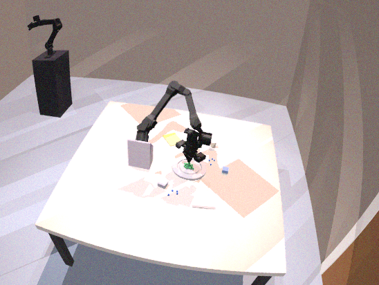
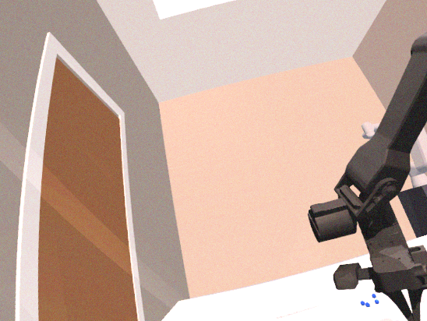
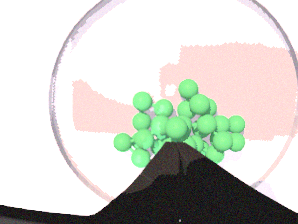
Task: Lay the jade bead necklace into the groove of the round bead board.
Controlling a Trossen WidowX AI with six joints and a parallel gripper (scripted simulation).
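My gripper tip is 10 mm short of the round white bead board and 30 mm above it. From my gripper tip the other things lie so: yellow sheet (130 mm behind, 250 mm to the left, 40 mm below); then blue block (220 mm ahead, 20 mm to the left, 30 mm below); then cream block (130 mm ahead, 240 mm to the left, 30 mm below).
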